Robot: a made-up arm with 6 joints. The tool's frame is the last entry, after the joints. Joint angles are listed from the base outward. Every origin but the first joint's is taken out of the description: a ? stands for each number. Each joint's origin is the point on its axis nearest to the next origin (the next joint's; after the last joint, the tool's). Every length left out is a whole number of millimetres.
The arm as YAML. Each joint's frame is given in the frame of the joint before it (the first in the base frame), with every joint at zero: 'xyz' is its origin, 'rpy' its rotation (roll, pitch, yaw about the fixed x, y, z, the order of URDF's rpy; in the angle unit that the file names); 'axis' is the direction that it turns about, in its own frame. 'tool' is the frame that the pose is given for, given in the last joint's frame.
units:
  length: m
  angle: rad
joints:
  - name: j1
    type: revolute
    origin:
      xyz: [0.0, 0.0, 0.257]
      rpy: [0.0, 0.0, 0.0]
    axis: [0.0, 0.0, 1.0]
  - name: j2
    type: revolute
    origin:
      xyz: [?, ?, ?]
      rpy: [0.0, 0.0, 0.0]
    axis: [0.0, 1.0, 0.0]
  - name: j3
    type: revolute
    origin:
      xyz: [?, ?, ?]
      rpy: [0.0, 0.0, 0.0]
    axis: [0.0, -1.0, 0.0]
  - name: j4
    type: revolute
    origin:
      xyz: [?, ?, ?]
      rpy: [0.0, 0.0, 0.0]
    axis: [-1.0, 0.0, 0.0]
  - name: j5
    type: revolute
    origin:
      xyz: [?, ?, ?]
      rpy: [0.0, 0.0, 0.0]
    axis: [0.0, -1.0, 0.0]
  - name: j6
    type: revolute
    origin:
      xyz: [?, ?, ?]
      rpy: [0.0, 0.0, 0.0]
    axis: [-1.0, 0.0, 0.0]
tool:
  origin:
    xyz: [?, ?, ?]
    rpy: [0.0, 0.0, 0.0]
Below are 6 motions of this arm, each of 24 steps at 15 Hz.
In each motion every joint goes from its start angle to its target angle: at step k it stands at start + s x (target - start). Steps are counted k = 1, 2, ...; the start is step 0. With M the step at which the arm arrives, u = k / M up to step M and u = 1 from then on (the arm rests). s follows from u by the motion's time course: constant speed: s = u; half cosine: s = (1 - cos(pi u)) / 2; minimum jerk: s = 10 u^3 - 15 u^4 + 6 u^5.
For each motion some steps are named. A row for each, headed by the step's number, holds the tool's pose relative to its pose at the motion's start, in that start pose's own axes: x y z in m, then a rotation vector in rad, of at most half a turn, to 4 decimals.
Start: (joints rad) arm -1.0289 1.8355 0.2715 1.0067 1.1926 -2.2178
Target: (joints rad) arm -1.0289 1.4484 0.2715 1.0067 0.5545 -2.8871
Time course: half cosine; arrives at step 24
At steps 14, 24:
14: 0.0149 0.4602 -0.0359 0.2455 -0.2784 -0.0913
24: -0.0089 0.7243 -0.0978 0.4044 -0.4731 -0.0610

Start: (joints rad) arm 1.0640 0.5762 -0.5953 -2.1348 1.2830 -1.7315
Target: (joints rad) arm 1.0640 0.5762 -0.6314 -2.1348 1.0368 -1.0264
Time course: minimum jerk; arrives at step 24
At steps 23, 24:
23: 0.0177 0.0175 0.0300 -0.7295 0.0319 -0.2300
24: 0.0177 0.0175 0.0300 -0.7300 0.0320 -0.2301

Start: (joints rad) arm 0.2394 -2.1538 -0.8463 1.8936 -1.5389 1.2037
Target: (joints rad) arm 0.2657 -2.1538 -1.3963 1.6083 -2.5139 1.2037
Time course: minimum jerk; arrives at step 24
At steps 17, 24:
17: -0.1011 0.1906 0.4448 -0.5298 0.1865 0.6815
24: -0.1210 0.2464 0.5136 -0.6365 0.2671 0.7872

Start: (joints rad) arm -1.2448 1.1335 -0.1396 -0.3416 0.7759 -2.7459
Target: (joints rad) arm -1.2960 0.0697 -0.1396 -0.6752 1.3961 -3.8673
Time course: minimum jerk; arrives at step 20
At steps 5, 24:
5: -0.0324 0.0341 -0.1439 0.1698 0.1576 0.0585
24: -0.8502 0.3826 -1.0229 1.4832 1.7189 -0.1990

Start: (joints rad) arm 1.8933 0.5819 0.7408 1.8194 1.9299 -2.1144
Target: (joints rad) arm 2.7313 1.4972 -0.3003 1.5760 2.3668 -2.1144
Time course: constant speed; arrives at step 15
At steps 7, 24:
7: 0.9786 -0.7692 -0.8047 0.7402 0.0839 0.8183
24: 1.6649 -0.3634 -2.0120 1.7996 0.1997 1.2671

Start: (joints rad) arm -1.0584 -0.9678 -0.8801 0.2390 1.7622 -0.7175
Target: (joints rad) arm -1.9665 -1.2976 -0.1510 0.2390 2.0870 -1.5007
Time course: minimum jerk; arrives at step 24
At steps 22, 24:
22: 0.8082 0.7109 0.0538 -0.0936 0.2993 1.2960
24: 0.8105 0.7170 0.0499 -0.0929 0.3060 1.3021

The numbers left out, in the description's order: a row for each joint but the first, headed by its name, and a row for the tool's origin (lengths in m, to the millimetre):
j2: 0.0 0.0 0.0
j3: 0.0 0.0 1.175
j4: 1.065 0.0 0.0
j5: 0.0 -0.206 0.0
j6: 0.0 0.0 0.0
tool: 0.0 0.0 0.0

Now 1 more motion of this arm.
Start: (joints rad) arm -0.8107 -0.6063 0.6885 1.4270 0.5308 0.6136
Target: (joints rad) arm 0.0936 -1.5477 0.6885 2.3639 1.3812 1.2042
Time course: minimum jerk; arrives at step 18
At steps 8, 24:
8: -0.5917 -0.4650 -0.3249 -0.4750 -0.0755 -0.4439
24: -1.9077 -0.2123 -0.6829 -1.1526 0.1379 -0.6074

